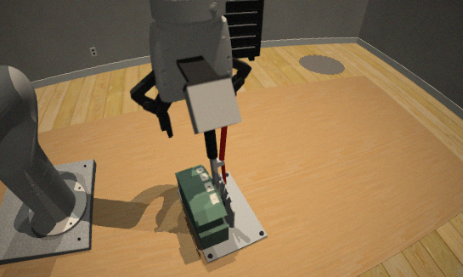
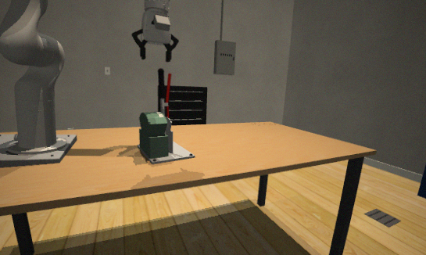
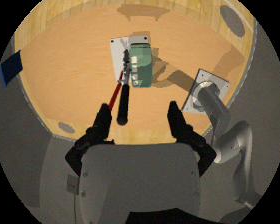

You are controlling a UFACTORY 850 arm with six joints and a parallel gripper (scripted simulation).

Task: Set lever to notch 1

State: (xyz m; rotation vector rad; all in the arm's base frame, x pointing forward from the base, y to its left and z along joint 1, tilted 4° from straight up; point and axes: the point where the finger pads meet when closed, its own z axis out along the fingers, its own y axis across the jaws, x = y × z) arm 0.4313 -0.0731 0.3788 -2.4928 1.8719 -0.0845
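The red bar is 50 mm ahead of my hand, 60 mm to the left of it and 180 mm below it.
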